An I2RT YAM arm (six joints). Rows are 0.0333 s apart.
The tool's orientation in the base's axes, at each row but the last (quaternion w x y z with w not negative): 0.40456 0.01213 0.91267 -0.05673; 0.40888 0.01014 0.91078 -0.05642; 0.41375 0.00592 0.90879 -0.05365; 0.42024 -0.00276 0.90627 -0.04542
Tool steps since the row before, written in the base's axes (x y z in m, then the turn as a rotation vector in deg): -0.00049 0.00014 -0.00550 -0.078 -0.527 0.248; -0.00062 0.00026 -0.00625 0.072 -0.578 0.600; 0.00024 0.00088 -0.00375 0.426 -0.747 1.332; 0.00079 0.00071 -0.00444 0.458 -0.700 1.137
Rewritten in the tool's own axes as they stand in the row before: 0.00440 0.00062 0.00329 -0.119 -0.552 -0.163; 0.00507 0.00081 0.00363 -0.479 -0.626 -0.278; 0.00264 0.00124 0.00253 -1.258 -0.843 -0.472; 0.00284 0.00111 0.00340 -1.132 -0.778 -0.326
